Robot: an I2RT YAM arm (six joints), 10 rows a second.
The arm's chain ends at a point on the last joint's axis. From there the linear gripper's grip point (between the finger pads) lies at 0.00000 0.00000 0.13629 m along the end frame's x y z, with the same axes.
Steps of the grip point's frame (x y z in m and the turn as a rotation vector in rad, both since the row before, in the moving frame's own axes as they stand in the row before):
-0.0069 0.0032 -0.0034 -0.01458 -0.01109 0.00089
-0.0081 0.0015 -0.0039 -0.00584 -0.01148 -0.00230
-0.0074 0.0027 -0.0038 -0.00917 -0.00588 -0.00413
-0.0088 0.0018 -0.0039 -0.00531 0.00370 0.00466
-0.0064 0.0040 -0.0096 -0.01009 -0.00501 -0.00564
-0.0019 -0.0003 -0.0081 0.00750 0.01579 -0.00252
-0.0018 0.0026 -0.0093 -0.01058 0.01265 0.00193
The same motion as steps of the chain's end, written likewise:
-0.0054 0.0012 -0.0034 -0.01458 -0.01109 0.00089
-0.0065 0.0007 -0.0039 -0.00584 -0.01148 -0.00230
-0.0066 0.0014 -0.0038 -0.00917 -0.00588 -0.00413
-0.0093 0.0011 -0.0039 -0.00531 0.00370 0.00466
-0.0057 0.0026 -0.0096 -0.01009 -0.00501 -0.00564
-0.0041 0.0007 -0.0081 0.00750 0.01579 -0.00252
-0.0035 0.0012 -0.0093 -0.01058 0.01265 0.00193

